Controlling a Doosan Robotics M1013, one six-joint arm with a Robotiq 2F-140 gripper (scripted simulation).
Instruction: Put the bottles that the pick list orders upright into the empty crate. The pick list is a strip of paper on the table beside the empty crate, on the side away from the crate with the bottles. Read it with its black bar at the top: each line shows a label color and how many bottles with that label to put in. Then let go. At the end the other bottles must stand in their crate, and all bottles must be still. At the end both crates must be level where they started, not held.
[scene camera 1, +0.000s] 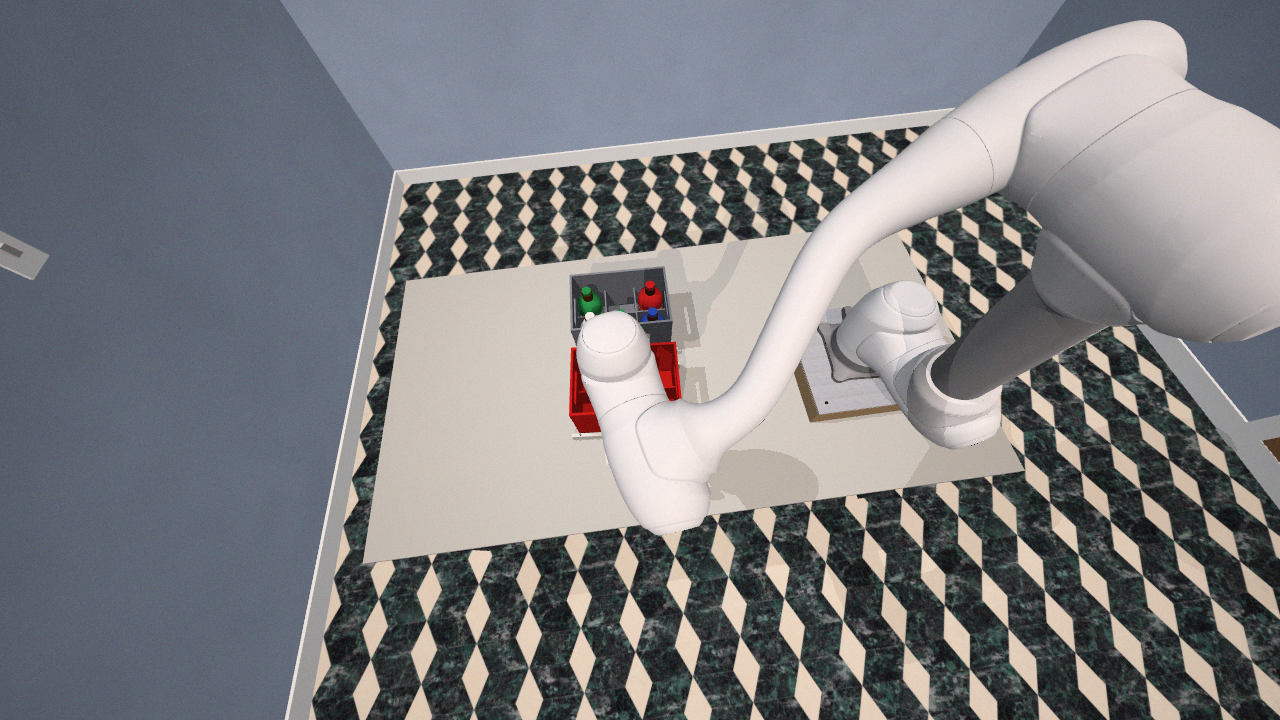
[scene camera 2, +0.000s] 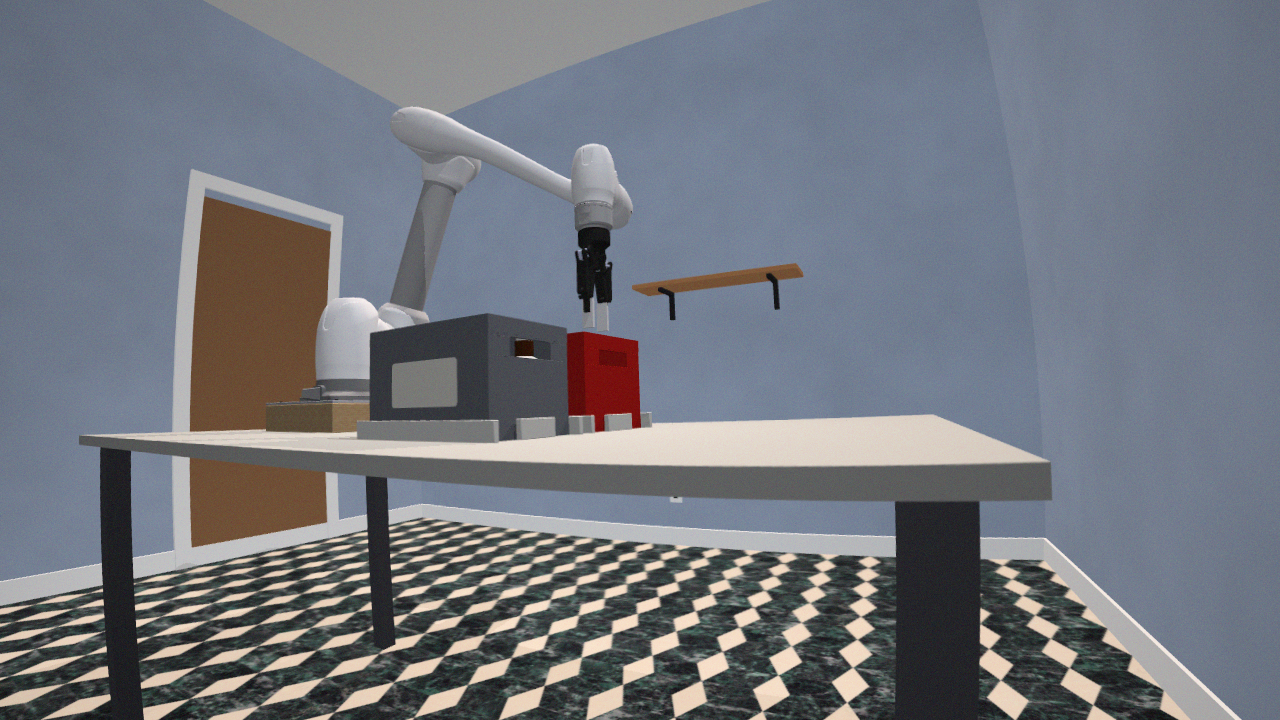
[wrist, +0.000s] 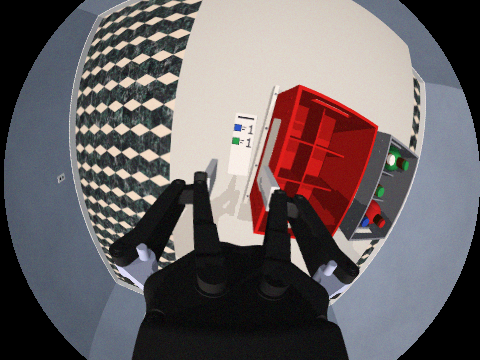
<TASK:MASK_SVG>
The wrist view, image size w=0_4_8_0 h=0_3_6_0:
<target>my gripper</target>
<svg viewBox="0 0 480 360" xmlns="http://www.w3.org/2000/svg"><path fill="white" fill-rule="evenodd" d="M110 245L109 253L123 279L128 284L136 284L141 288L146 301L146 314L138 331L132 360L349 360L341 329L337 324L327 321L329 299L336 299L359 275L360 270L340 250L307 198L301 194L294 195L294 198L288 197L287 193L281 190L269 166L263 165L259 182L265 210L269 211L263 245L239 246L219 240L209 197L216 180L218 159L213 158L205 172L194 172L193 184L186 184L182 179L173 180L140 219L134 229ZM288 222L309 275L291 262L291 234L288 233ZM193 204L194 250L157 271L157 262L186 204Z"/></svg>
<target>red crate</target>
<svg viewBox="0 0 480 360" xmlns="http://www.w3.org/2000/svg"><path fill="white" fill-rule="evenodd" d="M297 85L277 95L269 130L250 193L253 233L264 235L268 211L265 211L259 187L262 167L266 165L269 166L281 190L285 191L287 196L294 198L294 194L301 194L307 198L333 237L361 183L374 146L378 126L338 101L305 86Z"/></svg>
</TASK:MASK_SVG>
